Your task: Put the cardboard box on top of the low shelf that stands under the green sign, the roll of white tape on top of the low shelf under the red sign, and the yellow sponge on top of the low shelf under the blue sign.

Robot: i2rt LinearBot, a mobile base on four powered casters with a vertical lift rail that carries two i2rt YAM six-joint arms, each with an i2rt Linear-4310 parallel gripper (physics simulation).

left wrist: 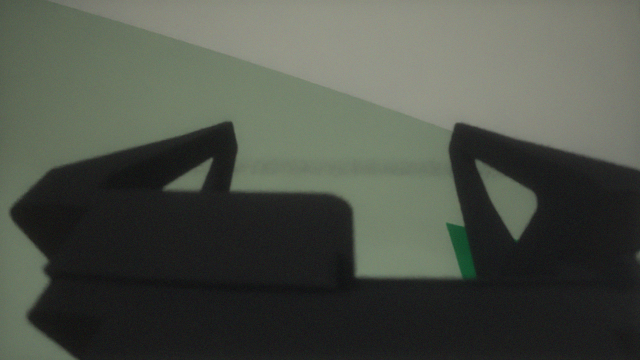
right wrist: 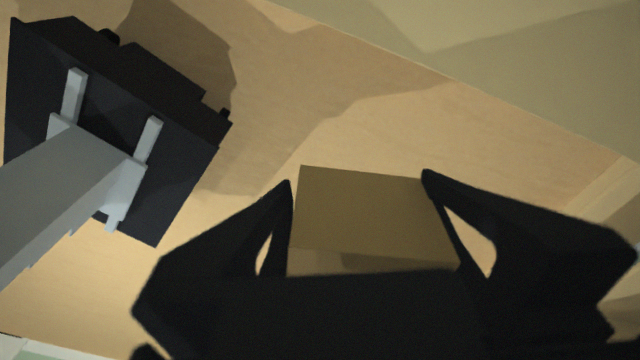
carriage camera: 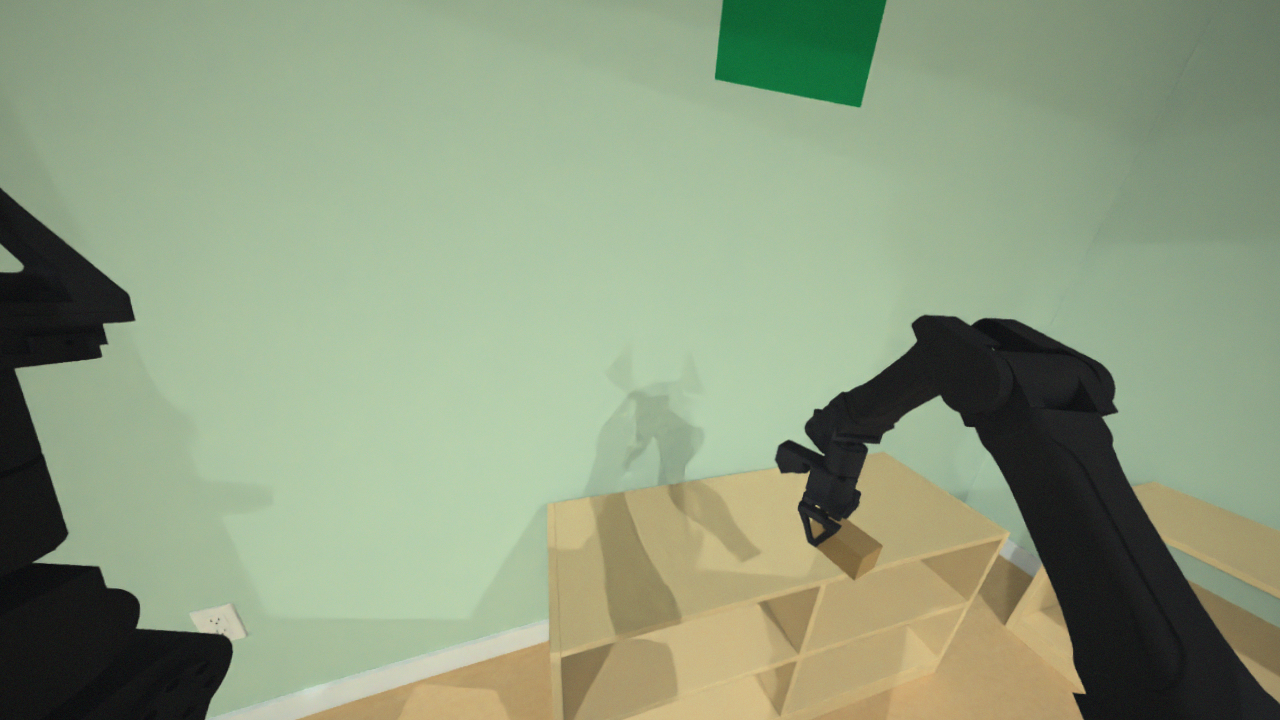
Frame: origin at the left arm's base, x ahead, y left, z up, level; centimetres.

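Where they show: left gripper, fingertip midpoint: (left wrist: pixel 342 134); right gripper, fingertip midpoint: (right wrist: pixel 355 184) (carriage camera: pixel 819 536).
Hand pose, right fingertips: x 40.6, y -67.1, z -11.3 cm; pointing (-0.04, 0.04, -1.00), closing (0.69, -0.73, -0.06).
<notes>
After its pixels a point has its place.
The brown cardboard box (carriage camera: pixel 852 552) @[y -68.3, x 33.5, z -6.8 cm] (right wrist: pixel 367 215) @[y -66.9, x 41.3, z -8.4 cm] is between the fingers of my right gripper (carriage camera: pixel 830 535) @[y -67.0, x 40.6, z -11.3 cm] (right wrist: pixel 355 184) @[y -67.0, x 40.6, z -11.3 cm], which is shut on it. In the carriage view the box overlaps the front edge of the low shelf's top, right of its middle. In the right wrist view, floor shows beyond the box. The low wooden shelf (carriage camera: pixel 581 555) @[y -19.4, x 48.0, z -30.6 cm] stands against the wall under the green sign (carriage camera: pixel 799 49) @[y -61.6, x 86.7, z 81.3 cm] (left wrist: pixel 461 252) @[y -45.3, x 80.8, z 82.8 cm]. My left gripper (left wrist: pixel 342 134) @[y -0.9, x 3.3, z 44.3 cm] is open and empty, raised toward the wall and ceiling. The white tape, yellow sponge, and red and blue signs do not show.
Another light wooden shelf (carriage camera: pixel 1208 537) @[y -188.2, x 71.6, z -30.6 cm] stands at the right, partly hidden by my right arm. A wall outlet (carriage camera: pixel 218 620) @[y 65.3, x 40.3, z -49.7 cm] is at the lower left. My black base (right wrist: pixel 185 185) @[y -57.0, x -18.7, z -61.7 cm] and grey lift rail (right wrist: pixel 55 170) show at the left of the right wrist view.
</notes>
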